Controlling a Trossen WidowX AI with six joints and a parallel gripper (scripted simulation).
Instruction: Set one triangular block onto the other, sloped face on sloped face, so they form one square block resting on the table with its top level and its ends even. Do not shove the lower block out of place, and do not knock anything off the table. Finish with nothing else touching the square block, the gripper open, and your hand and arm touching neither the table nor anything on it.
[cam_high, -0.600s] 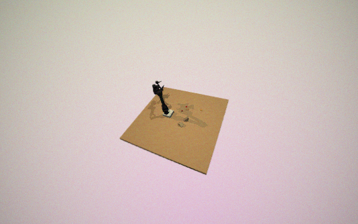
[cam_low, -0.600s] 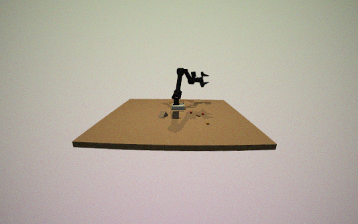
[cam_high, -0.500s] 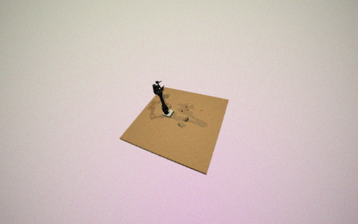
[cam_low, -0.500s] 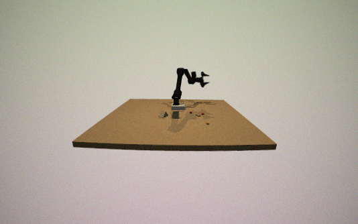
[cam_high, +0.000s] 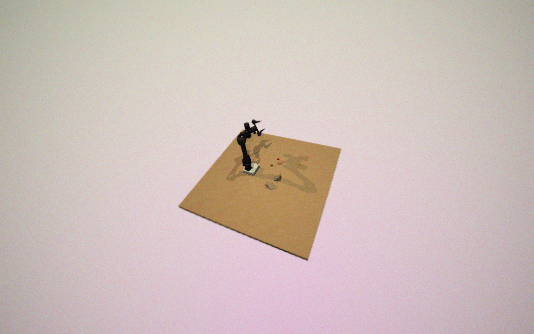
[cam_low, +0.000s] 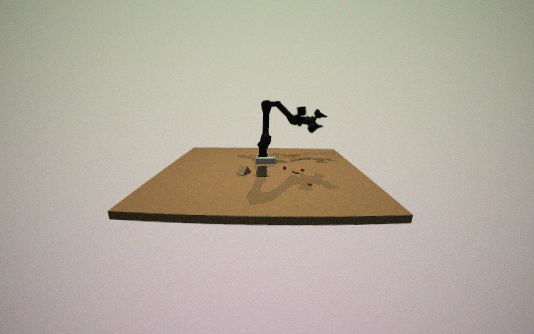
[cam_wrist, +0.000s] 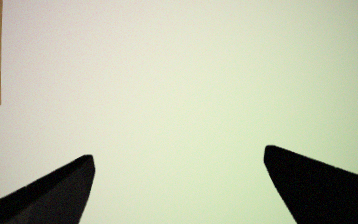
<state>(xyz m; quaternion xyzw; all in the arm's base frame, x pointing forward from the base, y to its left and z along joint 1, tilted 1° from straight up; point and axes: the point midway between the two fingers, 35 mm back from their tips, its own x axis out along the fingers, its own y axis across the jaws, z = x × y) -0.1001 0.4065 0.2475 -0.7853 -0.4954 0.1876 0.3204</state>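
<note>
Right now the wooden triangular block is 400 mm ahead of my gripper tip, 480 mm to the right of it and 270 mm below it. From my gripper tip the other things lie so: small red cube 260 mm ahead, 250 mm to the right, 290 mm below; then orange piece 510 mm ahead, 80 mm to the right, 290 mm below.
</note>
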